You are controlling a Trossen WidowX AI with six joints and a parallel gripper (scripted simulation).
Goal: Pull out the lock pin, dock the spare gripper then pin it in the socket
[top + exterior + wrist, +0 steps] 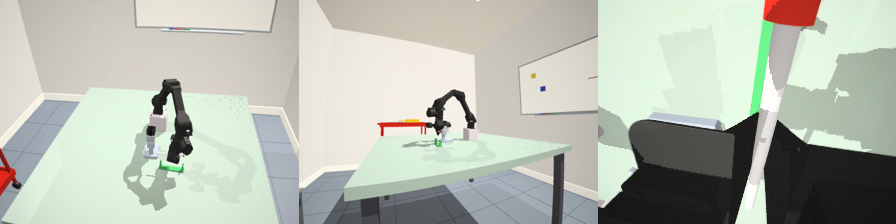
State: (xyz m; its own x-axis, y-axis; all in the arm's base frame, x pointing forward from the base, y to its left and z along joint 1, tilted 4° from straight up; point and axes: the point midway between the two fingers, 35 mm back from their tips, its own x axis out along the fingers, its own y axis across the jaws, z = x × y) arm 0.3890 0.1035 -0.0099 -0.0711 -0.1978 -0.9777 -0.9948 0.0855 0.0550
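Right now my gripper tip is 50 mm above the green rack and 10 mm to the right of it. Also, from my gripper tip: spare gripper (120 mm behind, 110 mm to the right, 50 mm above); then grey-blue mount (120 mm behind, 110 mm to the right, 20 mm below).
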